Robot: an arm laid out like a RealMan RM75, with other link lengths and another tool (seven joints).
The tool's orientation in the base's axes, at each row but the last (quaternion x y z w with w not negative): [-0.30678, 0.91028, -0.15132, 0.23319]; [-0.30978, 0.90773, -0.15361, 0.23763]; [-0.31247, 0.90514, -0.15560, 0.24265]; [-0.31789, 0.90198, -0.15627, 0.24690]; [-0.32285, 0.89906, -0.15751, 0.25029]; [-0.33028, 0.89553, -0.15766, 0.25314]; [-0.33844, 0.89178, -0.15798, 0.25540]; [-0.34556, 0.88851, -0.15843, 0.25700]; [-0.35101, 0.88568, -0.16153, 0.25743]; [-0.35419, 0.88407, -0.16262, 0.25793]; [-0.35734, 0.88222, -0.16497, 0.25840]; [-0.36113, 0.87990, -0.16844, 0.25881]
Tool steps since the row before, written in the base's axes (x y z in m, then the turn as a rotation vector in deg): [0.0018, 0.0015, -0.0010, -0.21, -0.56, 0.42]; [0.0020, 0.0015, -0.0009, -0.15, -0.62, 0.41]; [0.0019, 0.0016, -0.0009, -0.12, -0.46, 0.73]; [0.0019, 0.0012, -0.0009, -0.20, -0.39, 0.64]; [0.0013, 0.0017, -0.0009, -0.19, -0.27, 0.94]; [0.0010, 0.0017, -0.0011, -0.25, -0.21, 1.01]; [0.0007, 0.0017, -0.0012, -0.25, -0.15, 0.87]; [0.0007, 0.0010, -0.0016, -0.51, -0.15, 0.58]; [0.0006, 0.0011, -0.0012, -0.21, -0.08, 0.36]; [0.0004, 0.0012, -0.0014, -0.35, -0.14, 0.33]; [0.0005, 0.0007, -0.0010, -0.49, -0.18, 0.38]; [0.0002, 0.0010, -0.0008, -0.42, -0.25, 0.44]
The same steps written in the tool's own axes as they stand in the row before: [-0.0019, 0.0007, 0.0016, 0.36, -0.50, -0.39]; [-0.0020, 0.0005, 0.0016, 0.36, -0.57, -0.34]; [-0.0020, 0.0007, 0.0016, 0.13, -0.61, -0.61]; [-0.0018, 0.0004, 0.0016, 0.17, -0.47, -0.59]; [-0.0017, 0.0010, 0.0013, -0.02, -0.52, -0.85]; [-0.0014, 0.0012, 0.0013, -0.05, -0.48, -0.95]; [-0.0012, 0.0014, 0.0012, -0.04, -0.37, -0.84]; [-0.0006, 0.0011, 0.0016, 0.22, -0.10, -0.75]; [-0.0007, 0.0010, 0.0012, 0.06, -0.11, -0.40]; [-0.0006, 0.0013, 0.0012, 0.20, -0.06, -0.45]; [-0.0005, 0.0007, 0.0010, 0.30, -0.04, -0.57]; [-0.0006, 0.0010, 0.0007, 0.29, -0.15, -0.57]
